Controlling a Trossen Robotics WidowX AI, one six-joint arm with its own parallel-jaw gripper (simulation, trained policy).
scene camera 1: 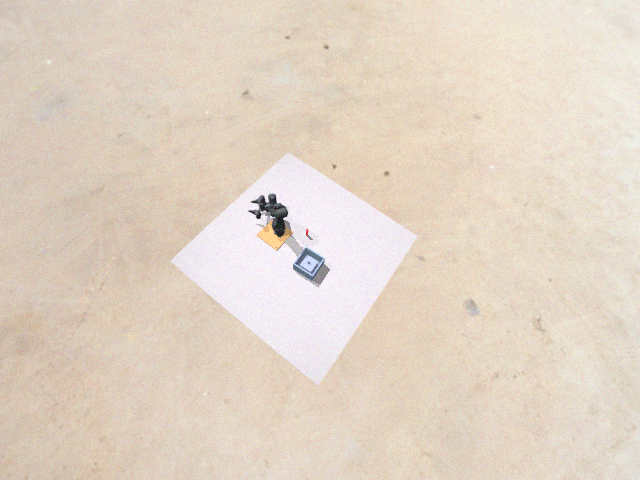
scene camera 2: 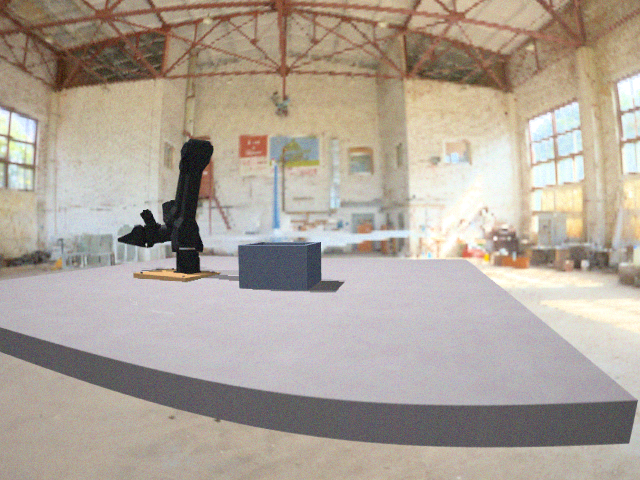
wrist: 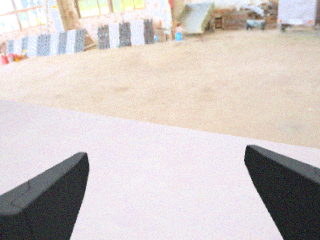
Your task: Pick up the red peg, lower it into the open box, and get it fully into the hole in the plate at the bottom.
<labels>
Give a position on a blue-grey box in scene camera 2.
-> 296, 266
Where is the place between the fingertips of my gripper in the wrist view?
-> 168, 157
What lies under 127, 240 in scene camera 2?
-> My gripper.
</labels>
